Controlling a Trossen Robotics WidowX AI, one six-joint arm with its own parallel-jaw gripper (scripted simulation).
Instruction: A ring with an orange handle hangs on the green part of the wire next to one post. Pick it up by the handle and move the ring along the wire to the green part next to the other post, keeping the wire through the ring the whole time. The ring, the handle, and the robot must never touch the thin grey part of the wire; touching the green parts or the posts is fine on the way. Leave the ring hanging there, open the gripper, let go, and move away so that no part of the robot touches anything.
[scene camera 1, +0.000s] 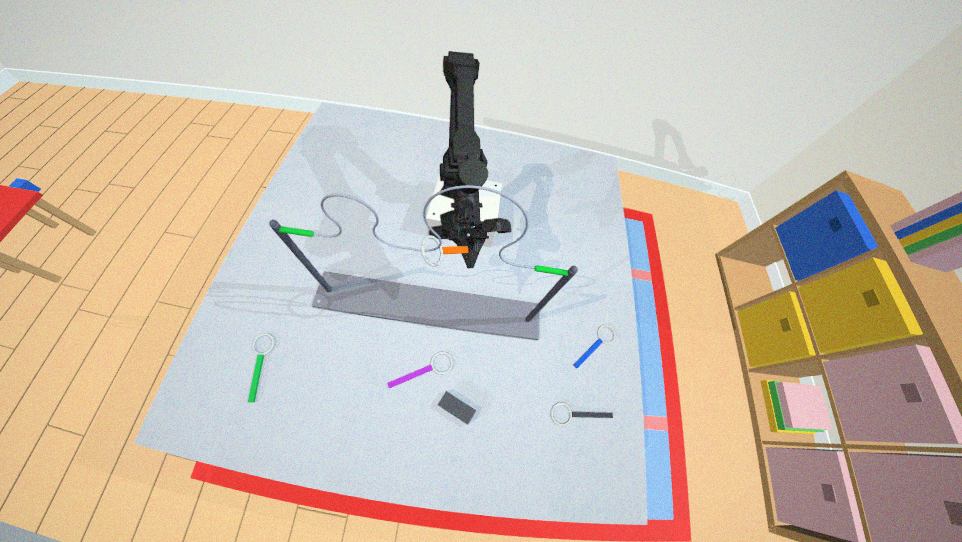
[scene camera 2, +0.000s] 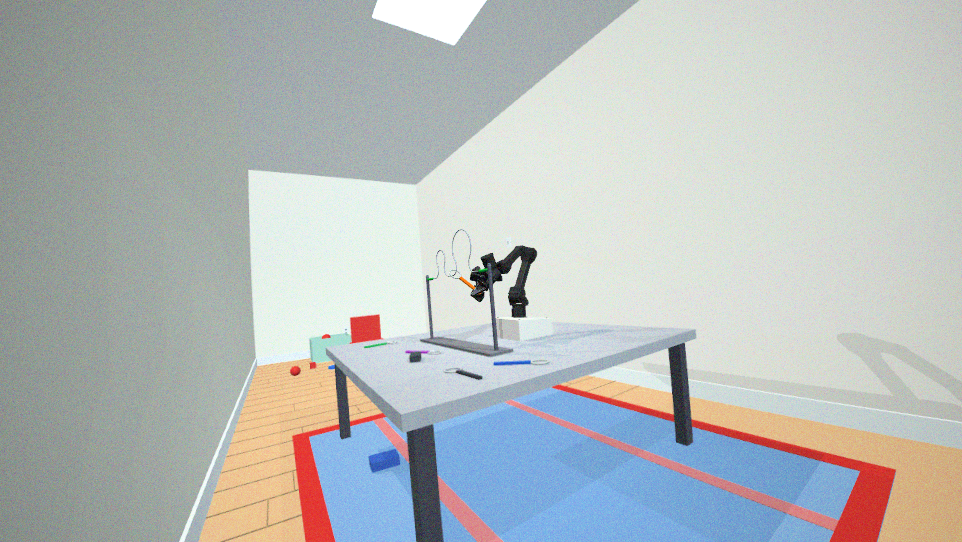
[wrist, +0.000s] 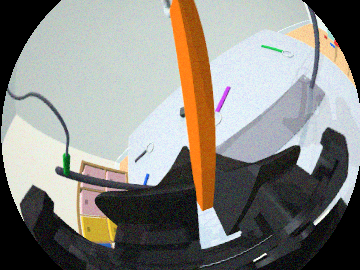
Note:
I see my gripper (scene camera 1: 470, 268).
My gripper shows as well in the wrist view (wrist: 188, 149).

